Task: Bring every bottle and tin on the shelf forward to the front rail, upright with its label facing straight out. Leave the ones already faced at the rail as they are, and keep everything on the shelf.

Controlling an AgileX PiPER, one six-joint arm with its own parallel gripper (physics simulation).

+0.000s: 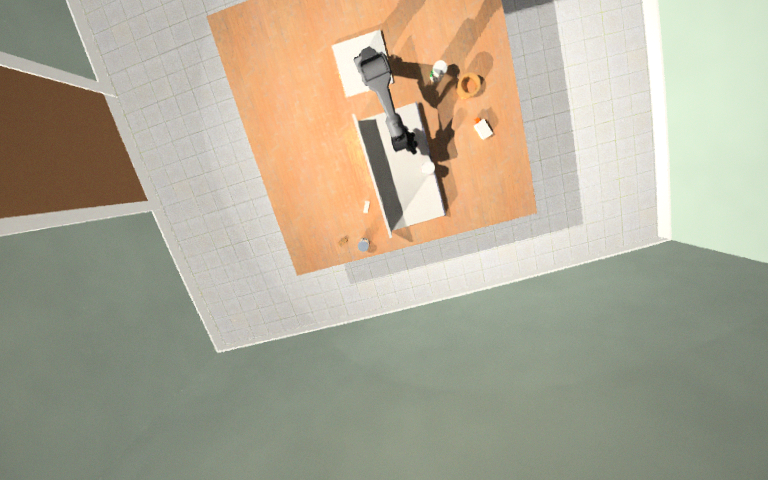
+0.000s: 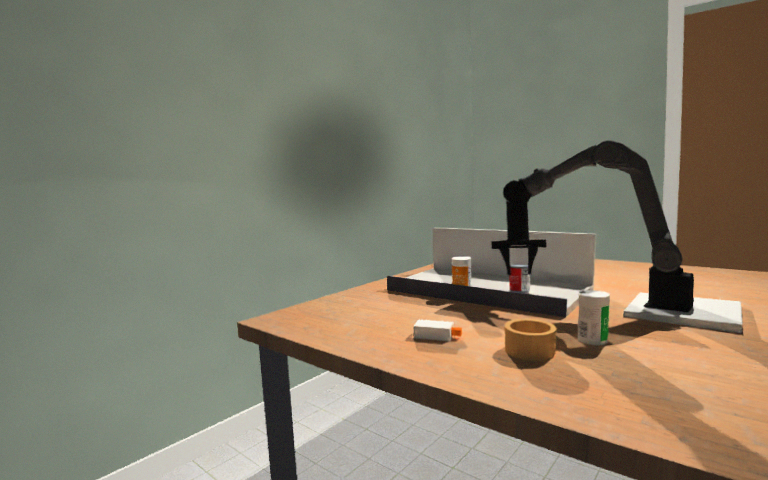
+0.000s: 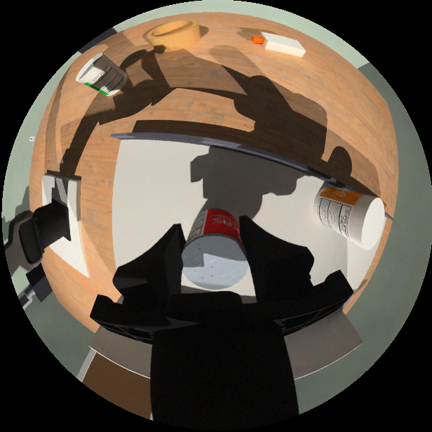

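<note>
The red-labelled tin (image 2: 515, 279) (image 3: 215, 262) stands upright between the fingers, behind the front rail (image 2: 447, 290) (image 3: 225, 145), with a gap to it. Its red label faces roughly toward the rail, turned slightly toward the orange bottle. Whether its base touches the shelf (image 1: 421, 198) (image 3: 150, 175) is hidden. My gripper (image 1: 411, 148) (image 2: 519, 270) (image 3: 210, 229) points down, shut on the tin, a finger on each side. The orange-labelled bottle (image 1: 428, 168) (image 2: 461, 275) (image 3: 350, 217) stands upright at the rail, its orange label facing outward.
The back panel (image 2: 569, 257) rises behind the gripper. In front of the shelf are a green-and-white bottle (image 1: 439, 69) (image 2: 590, 319) (image 3: 102, 75), a wooden ring (image 1: 460, 86) (image 2: 529, 345) (image 3: 180, 40) and a white box (image 1: 483, 129) (image 2: 433, 330) (image 3: 282, 45). A blue-grey tin (image 1: 363, 245) stands behind the shelf.
</note>
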